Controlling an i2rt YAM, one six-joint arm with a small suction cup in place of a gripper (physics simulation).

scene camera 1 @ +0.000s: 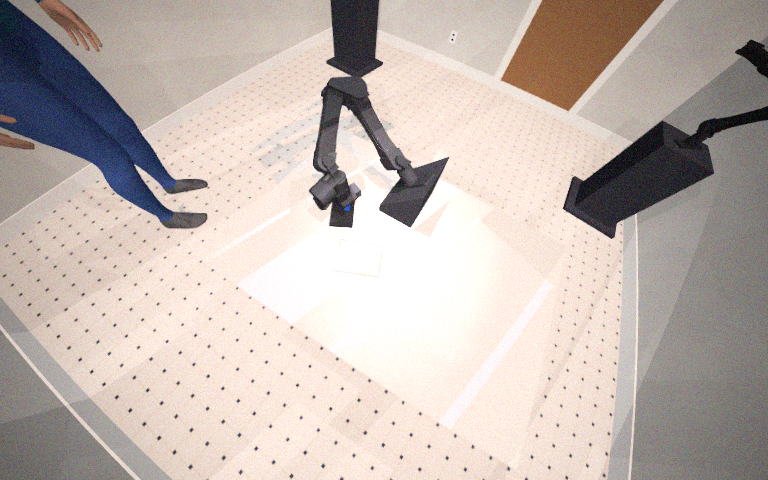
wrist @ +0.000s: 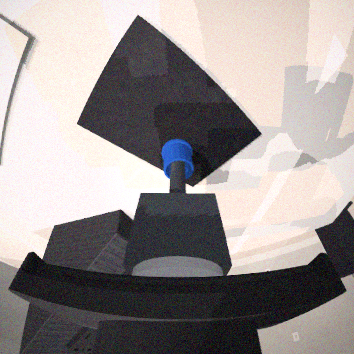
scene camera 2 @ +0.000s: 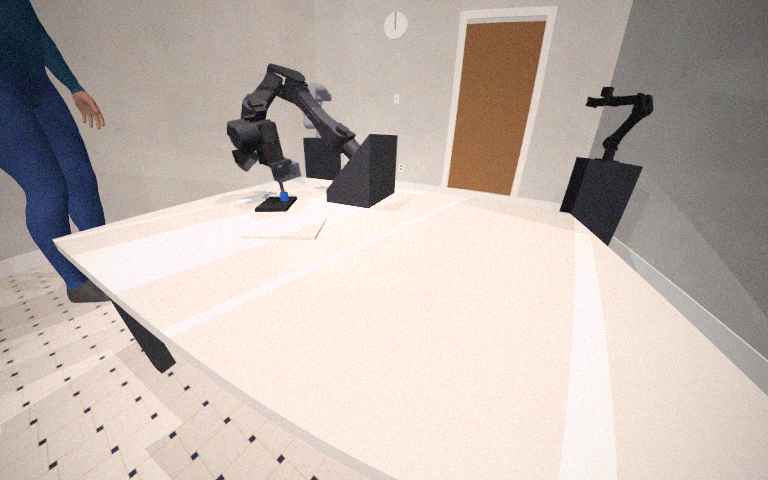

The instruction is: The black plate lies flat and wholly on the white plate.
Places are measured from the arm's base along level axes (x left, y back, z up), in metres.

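Pixels of known places: hand, tool point: (scene camera 1: 347, 208) (wrist: 177, 148) (scene camera 2: 286, 202); arm's base, link origin: (scene camera 1: 412, 182) (scene camera 2: 362, 160).
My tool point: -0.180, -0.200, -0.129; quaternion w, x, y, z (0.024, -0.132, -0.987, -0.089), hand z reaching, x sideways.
Observation:
For each thing: its top centre in the pictures, then the offset to it from my tool point, as dx, dy, dz.
- black plate, top centre: (wrist: 173, 125) (scene camera 2: 277, 201) (scene camera 1: 342, 211) -0.004, -0.031, +0.009
- white plate, top centre: (scene camera 2: 286, 225) (scene camera 1: 358, 257) +0.180, -0.152, +0.005
The black plate (scene camera 1: 341, 217) (scene camera 2: 272, 205) (wrist: 140, 88) is a thin square lying flat on the table. My suction cup (scene camera 1: 347, 208) (scene camera 2: 284, 196) (wrist: 177, 154) is blue and presses down on the plate's near corner, gripping it. The white plate (scene camera 1: 356, 256) (scene camera 2: 283, 230) is a larger thin square, flat on the table just in front of the black plate and apart from it. It is hard to tell from the bright table top. In the wrist view one grey-edged corner of the white plate (wrist: 7, 70) shows at the far left.
The arm's dark wedge base (scene camera 1: 410, 198) (scene camera 2: 363, 170) stands right of the plates. A black pedestal (scene camera 1: 353, 30) (scene camera 2: 320, 157) stands behind it, and another pedestal (scene camera 1: 633, 175) (scene camera 2: 598, 196) with a second arm at the right. A person (scene camera 1: 110, 150) (scene camera 2: 79, 170) stands at the left.

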